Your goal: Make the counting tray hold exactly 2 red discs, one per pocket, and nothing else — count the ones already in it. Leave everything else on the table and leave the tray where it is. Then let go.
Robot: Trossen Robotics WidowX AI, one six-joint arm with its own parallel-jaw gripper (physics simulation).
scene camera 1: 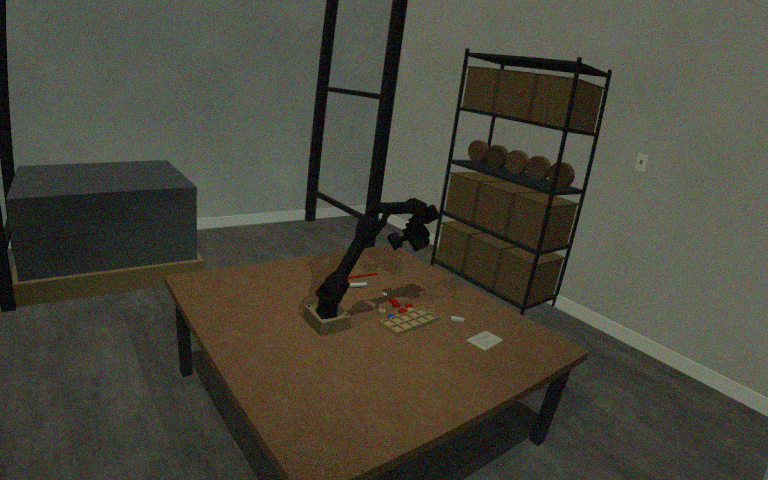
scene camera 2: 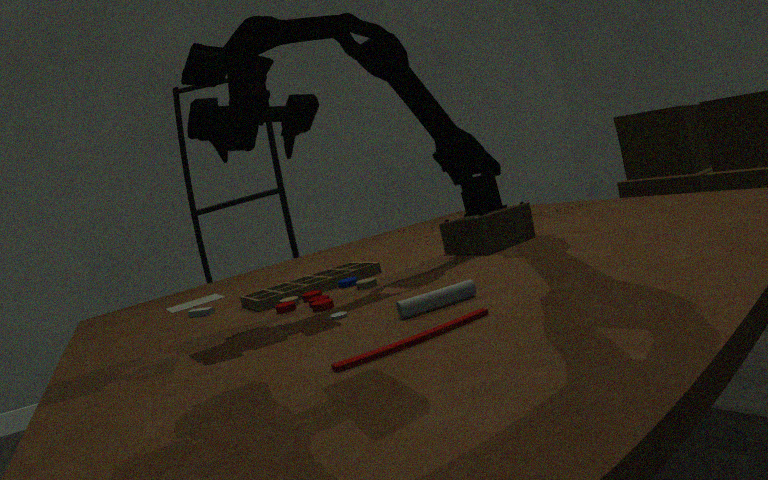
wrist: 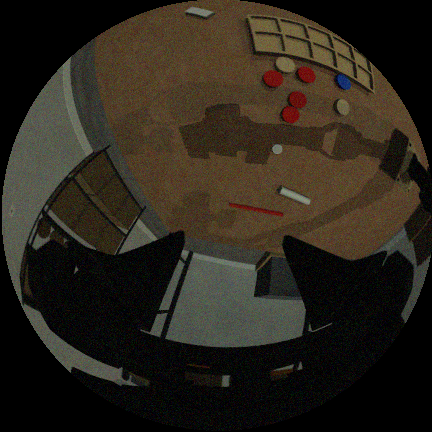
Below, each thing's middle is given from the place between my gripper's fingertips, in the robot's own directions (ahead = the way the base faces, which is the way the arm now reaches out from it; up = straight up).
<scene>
The wooden counting tray [scene camera 2: 268,298] lies 25 cm to the right of my hand, 21 cm below it and 9 cm behind it.
</scene>
